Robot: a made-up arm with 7 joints.
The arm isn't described. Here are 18 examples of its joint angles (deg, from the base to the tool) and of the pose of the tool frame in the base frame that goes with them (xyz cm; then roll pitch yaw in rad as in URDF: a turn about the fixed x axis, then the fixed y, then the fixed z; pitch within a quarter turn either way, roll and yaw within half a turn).
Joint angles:
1: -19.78 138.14 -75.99 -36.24 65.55 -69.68 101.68
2: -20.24 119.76 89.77 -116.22 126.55 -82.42 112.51
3: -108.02 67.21 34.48 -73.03 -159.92 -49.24 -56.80
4: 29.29 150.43 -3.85 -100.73 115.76 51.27 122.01
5: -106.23 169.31 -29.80 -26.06 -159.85 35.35 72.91
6: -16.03 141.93 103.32 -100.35 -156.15 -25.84 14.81
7: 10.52 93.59 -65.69 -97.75 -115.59 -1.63 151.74
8: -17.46 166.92 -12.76 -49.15 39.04 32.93 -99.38
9: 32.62 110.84 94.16 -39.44 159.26 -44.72 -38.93
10: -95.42 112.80 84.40 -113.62 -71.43 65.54 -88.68
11: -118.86 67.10 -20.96 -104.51 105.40 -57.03 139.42
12: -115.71 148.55 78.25 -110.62 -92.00 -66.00 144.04
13: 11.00 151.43 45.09 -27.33 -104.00 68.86 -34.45
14: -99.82 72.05 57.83 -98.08 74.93 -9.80 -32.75
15: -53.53 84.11 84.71 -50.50 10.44 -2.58 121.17
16: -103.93 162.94 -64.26 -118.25 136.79 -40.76 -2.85
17: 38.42 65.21 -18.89 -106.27 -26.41 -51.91 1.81
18: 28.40 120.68 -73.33 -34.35 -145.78 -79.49 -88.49
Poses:
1: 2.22 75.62 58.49 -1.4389 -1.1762 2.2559
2: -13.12 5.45 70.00 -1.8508 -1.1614 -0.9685
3: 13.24 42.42 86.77 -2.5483 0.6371 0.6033
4: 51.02 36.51 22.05 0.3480 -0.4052 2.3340
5: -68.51 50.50 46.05 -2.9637 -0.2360 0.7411
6: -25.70 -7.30 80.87 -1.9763 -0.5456 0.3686
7: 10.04 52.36 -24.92 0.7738 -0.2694 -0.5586
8: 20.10 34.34 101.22 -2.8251 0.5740 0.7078
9: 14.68 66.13 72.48 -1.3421 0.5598 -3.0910
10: -50.98 29.73 38.24 0.6361 -0.7176 2.6100
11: 10.31 -7.68 80.88 -1.8138 -0.5116 -1.2243
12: -58.44 8.54 16.87 -2.0187 0.7187 -1.7279
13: 27.00 32.44 100.97 -2.2287 -0.7548 0.9699
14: -11.71 40.86 71.88 -2.6032 1.2524 2.6361
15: 10.02 73.80 62.94 -3.1085 0.7610 1.1134
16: 1.70 41.42 62.62 -2.2147 0.0064 2.8054
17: 8.35 30.37 -30.35 1.7380 -1.1140 -2.2842
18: 1.76 81.23 42.72 -2.5349 -0.3987 -0.3622
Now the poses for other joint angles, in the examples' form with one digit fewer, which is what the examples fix.
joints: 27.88 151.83 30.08 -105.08 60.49 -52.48 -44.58
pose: 55.0 11.2 38.5 2.126 0.005 -2.999
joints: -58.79 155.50 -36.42 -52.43 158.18 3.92 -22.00
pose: -9.8 51.6 90.5 -1.928 -0.333 -3.089
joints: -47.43 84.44 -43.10 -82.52 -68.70 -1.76 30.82
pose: 67.5 39.7 22.6 2.234 0.325 -1.833
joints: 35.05 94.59 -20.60 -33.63 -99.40 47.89 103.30
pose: 0.9 89.2 14.9 2.369 0.376 -0.922
